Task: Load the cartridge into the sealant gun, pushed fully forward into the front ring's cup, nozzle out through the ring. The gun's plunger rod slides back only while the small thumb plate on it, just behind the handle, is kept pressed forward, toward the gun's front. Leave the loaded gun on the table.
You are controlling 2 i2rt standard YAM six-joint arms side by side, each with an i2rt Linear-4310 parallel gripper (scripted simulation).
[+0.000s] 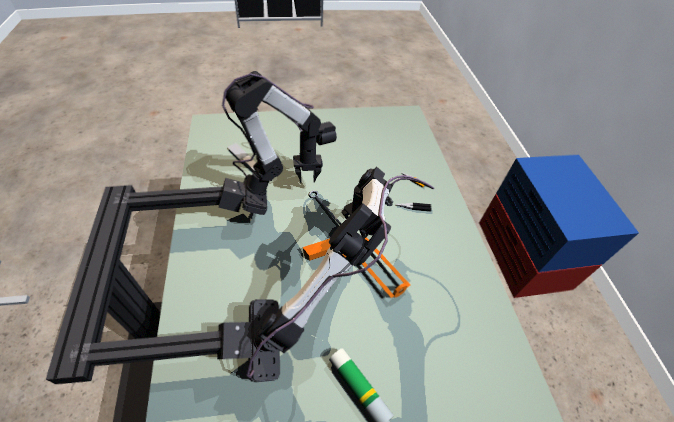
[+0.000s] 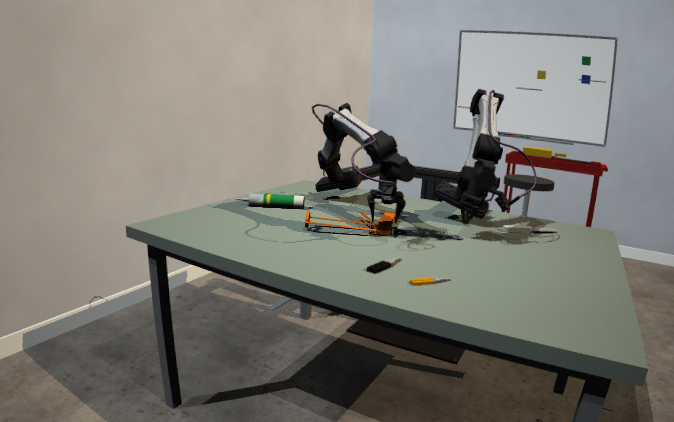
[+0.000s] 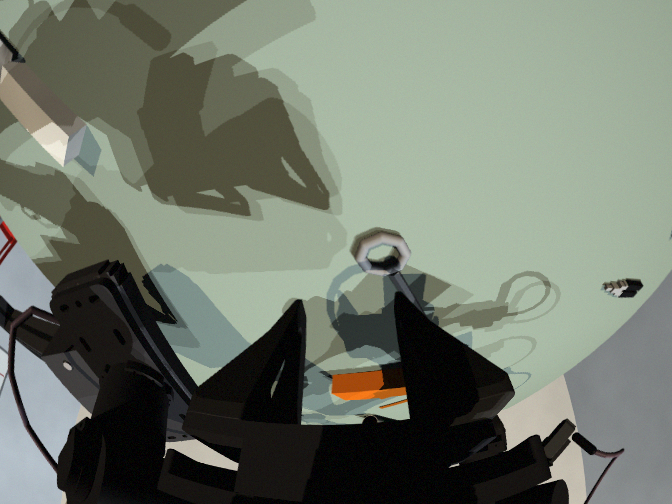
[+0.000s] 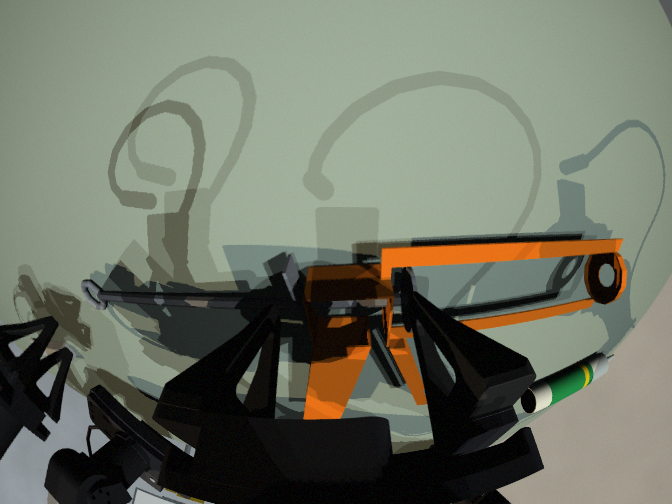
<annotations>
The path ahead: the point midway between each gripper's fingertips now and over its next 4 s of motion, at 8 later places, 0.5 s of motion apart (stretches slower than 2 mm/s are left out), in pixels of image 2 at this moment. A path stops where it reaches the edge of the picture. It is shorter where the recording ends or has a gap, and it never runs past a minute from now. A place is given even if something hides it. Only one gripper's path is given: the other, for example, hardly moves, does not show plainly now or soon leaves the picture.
My left gripper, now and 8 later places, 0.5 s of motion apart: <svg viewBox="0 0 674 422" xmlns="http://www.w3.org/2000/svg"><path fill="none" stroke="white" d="M466 221L465 222L464 221L463 218L462 213L458 202L454 183L451 158L451 156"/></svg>
</annotations>
